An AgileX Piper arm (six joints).
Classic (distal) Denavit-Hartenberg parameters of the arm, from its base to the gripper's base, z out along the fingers. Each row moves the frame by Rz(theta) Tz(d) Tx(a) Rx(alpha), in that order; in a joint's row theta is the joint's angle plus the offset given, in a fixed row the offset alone. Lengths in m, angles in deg.
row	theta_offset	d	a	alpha
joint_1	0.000	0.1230	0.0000	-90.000
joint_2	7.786	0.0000	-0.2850	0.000
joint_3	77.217	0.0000	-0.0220	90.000
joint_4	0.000	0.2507	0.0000	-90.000
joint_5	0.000	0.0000	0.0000	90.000
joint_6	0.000	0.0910	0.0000	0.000
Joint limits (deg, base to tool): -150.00..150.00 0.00..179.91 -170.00..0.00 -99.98..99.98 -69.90..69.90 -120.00..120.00
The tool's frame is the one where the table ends.
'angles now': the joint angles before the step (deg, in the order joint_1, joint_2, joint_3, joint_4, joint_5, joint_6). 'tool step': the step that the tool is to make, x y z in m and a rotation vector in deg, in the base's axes. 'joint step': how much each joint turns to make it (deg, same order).
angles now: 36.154 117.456 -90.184 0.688 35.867 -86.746
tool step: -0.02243 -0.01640 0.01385 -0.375 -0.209 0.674
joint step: 0.000 -6.359 7.048 -0.001 -0.631 -0.801
